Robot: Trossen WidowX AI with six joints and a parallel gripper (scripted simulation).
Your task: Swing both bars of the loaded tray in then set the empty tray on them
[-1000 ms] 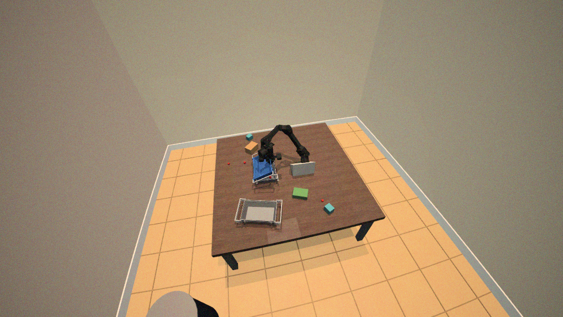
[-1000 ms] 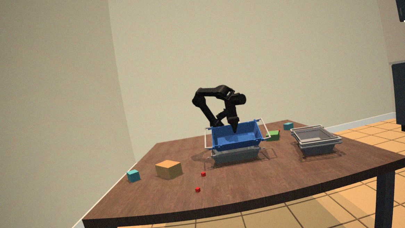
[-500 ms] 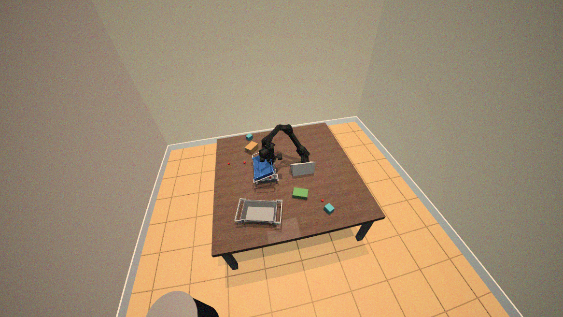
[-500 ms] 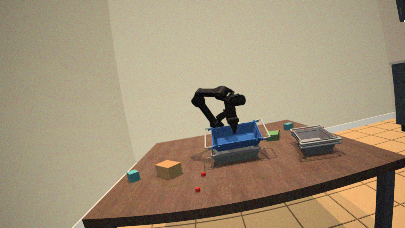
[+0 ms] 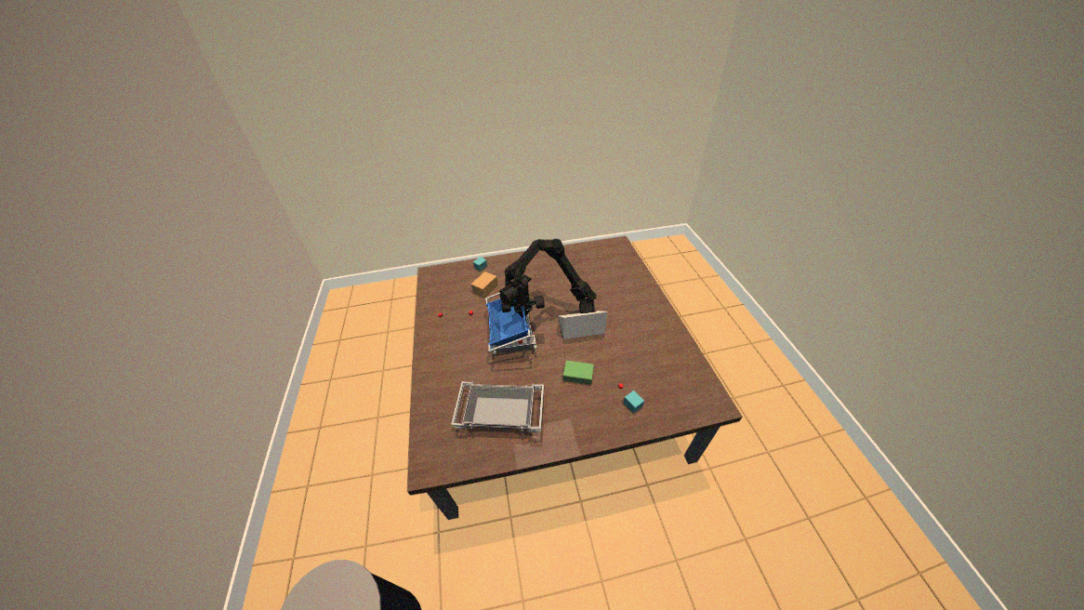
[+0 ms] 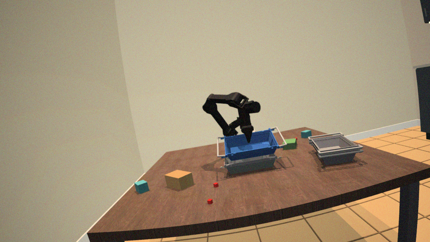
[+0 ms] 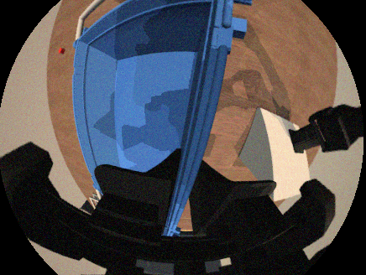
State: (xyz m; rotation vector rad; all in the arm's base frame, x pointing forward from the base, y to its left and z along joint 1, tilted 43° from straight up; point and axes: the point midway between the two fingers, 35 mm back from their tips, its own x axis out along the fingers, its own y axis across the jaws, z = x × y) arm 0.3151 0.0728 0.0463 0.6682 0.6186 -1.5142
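My gripper tip is 80 mm short of the blue tray and 10 mm below it. The rest, counted from my gripper tip: orange block (380 mm to the right, 160 mm ahead, 90 mm below); green block (280 mm to the left, 190 mm behind, 100 mm below).
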